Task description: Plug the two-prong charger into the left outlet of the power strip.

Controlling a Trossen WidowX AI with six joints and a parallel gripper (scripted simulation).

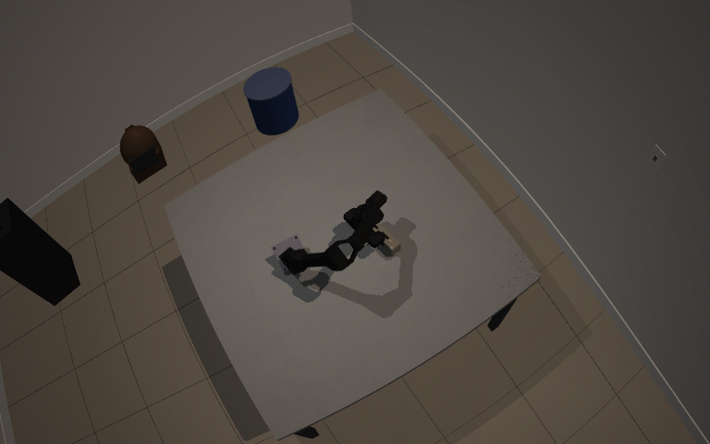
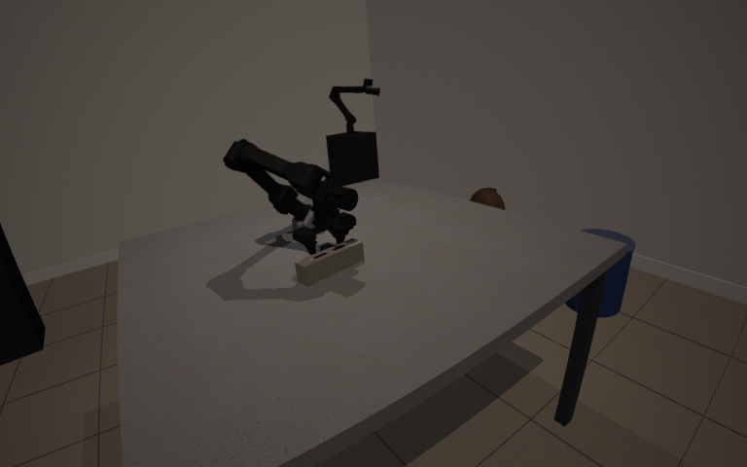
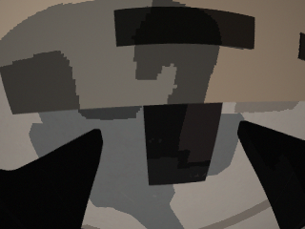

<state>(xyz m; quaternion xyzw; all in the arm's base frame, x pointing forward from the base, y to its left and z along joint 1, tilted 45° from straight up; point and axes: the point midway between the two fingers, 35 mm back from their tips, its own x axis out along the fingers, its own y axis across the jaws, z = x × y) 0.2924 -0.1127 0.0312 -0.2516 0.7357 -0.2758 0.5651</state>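
Right now the black two-prong charger is 3 cm ahead of my gripper tip and 1 cm above it.
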